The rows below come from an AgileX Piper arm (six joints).
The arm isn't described. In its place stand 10 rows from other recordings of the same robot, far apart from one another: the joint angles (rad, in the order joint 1, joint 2, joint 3, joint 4, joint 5, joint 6), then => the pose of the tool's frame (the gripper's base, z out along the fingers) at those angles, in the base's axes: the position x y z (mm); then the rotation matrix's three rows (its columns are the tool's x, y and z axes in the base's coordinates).
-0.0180 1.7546 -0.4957 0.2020 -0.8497 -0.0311 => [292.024 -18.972 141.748], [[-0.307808 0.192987 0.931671], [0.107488 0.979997 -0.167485], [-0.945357 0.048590 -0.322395]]
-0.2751 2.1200 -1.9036 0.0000 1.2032 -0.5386 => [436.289 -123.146 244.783], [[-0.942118 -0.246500 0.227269], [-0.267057 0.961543 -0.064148], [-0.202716 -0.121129 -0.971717]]
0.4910 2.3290 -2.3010 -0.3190 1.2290 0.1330 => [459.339 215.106 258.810], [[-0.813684 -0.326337 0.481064], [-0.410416 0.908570 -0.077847], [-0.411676 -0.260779 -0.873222]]
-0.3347 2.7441 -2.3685 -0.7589 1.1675 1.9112 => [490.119 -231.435 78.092], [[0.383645 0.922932 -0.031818], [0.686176 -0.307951 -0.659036], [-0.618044 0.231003 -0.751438]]
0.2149 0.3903 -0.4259 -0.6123 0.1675 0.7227 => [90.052 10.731 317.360], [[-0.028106 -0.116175 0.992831], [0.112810 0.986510 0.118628], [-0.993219 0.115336 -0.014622]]
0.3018 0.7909 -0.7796 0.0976 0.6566 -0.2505 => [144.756 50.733 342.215], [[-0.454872 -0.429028 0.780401], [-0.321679 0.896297 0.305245], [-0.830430 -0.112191 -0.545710]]
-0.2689 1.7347 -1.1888 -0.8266 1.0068 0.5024 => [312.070 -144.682 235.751], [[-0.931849 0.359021 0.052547], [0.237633 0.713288 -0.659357], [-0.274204 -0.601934 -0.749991]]
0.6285 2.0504 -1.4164 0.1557 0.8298 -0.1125 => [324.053 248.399 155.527], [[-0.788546 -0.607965 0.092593], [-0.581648 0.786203 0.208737], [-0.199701 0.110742 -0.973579]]
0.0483 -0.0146 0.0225 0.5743 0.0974 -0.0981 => [55.860 7.513 199.037], [[-0.048359 -0.088685 0.994885], [0.454038 0.885242 0.100981], [-0.889669 0.456599 -0.002543]]
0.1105 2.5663 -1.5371 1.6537 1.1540 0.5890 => [438.568 132.093 28.648], [[-0.008981 0.980355 0.197036], [0.290238 -0.186005 0.938703], [0.956912 0.065618 -0.282866]]
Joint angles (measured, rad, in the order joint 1, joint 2, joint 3, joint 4, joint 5, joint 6), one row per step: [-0.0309 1.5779 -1.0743 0.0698 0.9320 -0.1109]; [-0.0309 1.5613 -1.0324 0.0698 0.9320 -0.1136]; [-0.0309 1.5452 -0.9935 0.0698 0.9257 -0.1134]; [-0.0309 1.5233 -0.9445 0.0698 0.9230 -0.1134]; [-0.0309 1.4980 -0.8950 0.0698 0.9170 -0.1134]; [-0.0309 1.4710 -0.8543 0.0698 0.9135 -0.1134]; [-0.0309 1.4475 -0.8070 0.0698 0.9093 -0.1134]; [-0.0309 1.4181 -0.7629 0.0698 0.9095 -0.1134]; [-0.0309 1.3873 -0.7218 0.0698 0.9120 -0.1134]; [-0.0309 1.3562 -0.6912 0.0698 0.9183 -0.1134]
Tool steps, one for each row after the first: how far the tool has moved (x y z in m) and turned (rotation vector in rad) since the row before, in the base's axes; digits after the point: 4 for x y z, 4 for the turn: [-0.0091 0.0003 -0.0058 0.0002 0.0252 0.0026]; [-0.0081 0.0002 -0.0051 0.0004 0.0165 -0.0006]; [-0.0110 0.0003 -0.0061 0.0007 0.0244 -0.0002]; [-0.0113 0.0003 -0.0053 0.0004 0.0182 -0.0004]; [-0.0101 0.0003 -0.0029 0.0002 0.0102 -0.0002]; [-0.0111 0.0003 -0.0054 0.0005 0.0196 -0.0003]; [-0.0114 0.0004 -0.0034 0.0005 0.0149 0.0000]; [-0.0111 0.0004 -0.0027 0.0005 0.0128 0.0001]; [-0.0093 0.0003 -0.0005 0.0004 0.0058 0.0004]
